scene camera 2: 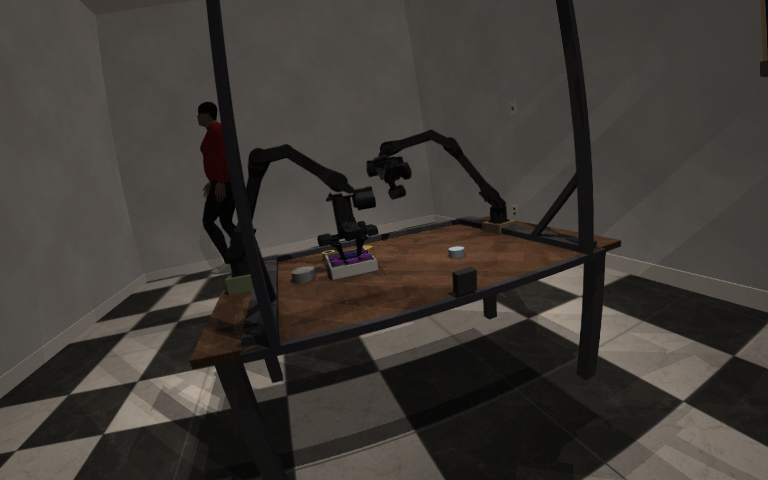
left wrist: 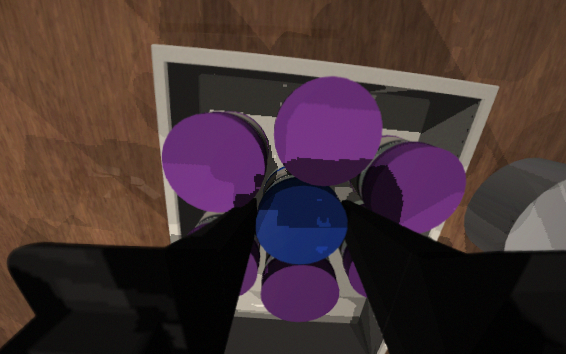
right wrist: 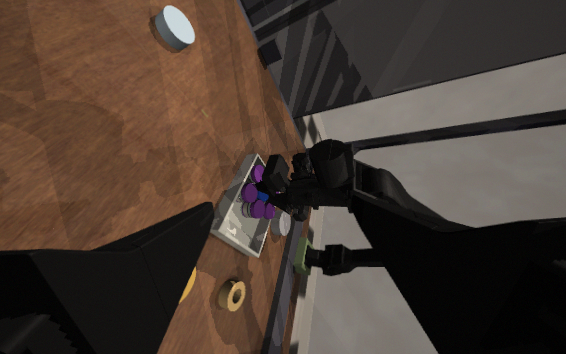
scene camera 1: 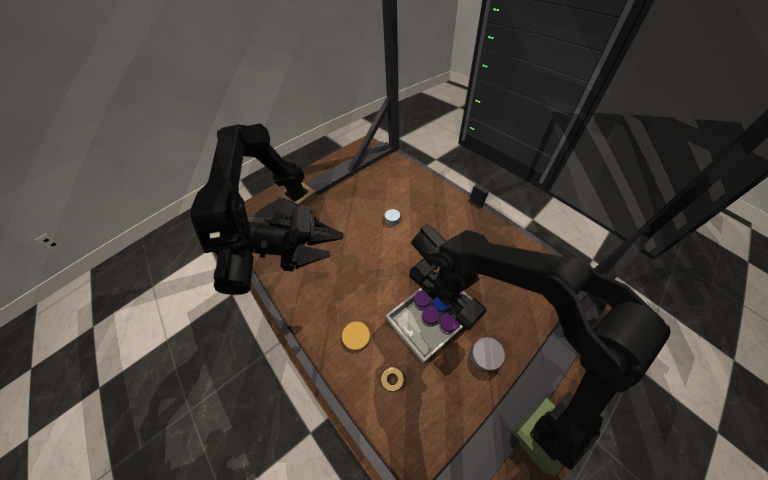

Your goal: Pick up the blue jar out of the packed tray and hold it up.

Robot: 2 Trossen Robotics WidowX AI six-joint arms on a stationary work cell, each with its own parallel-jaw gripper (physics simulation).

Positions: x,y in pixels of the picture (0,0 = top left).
Labels:
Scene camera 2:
my left gripper: 352,261
my right gripper: 387,189
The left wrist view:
my left gripper: 298,207
blue jar: 298,223
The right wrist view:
my left gripper: 258,192
my right gripper: 283,204
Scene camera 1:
my left gripper: 441,304
my right gripper: 336,245
grey cylinder: 487,354

